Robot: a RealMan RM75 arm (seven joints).
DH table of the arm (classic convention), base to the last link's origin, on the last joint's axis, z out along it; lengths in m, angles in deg. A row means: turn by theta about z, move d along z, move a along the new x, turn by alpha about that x. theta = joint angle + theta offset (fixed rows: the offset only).
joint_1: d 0.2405, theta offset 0, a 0, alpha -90
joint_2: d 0, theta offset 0, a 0, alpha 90
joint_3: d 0.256, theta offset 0, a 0, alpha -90
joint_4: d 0, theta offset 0, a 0, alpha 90
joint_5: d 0.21, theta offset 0, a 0, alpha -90
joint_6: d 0, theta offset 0, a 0, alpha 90
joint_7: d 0.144, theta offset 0, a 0, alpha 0
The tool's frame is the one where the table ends.
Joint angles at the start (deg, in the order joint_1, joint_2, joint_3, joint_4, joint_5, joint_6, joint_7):
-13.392 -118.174 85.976 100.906 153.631 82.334 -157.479
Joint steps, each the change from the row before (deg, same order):
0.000 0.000 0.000 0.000 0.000 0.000 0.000
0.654 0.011 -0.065 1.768 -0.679 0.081 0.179
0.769 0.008 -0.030 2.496 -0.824 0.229 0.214
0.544 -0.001 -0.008 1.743 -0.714 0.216 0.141
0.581 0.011 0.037 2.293 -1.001 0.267 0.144
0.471 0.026 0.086 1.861 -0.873 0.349 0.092
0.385 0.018 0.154 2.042 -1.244 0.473 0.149
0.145 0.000 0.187 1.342 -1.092 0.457 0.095
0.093 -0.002 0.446 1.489 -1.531 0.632 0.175
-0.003 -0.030 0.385 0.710 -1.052 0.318 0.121
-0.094 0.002 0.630 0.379 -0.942 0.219 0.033
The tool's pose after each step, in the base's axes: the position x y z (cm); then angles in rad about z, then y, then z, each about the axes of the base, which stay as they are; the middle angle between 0 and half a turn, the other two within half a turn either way. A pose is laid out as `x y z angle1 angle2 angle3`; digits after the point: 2 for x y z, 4 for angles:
-21.04 31.03 4.05 -1.5872 2.4470 2.3677
-20.57 30.83 4.36 -1.6085 2.4480 2.3328
-19.86 30.55 4.78 -1.6335 2.4478 2.2858
-19.33 30.31 5.04 -1.6510 2.4499 2.2530
-18.56 30.01 5.36 -1.6741 2.4531 2.2069
-17.93 29.71 5.59 -1.6898 2.4576 2.1725
-17.11 29.35 5.76 -1.7070 2.4680 2.1306
-16.46 29.07 5.79 -1.7180 2.4812 2.1005
-15.63 28.66 5.68 -1.7275 2.5045 2.0646
-15.11 28.41 5.51 -1.7340 2.5228 2.0417
-14.64 28.18 5.21 -1.7357 2.5438 2.0249

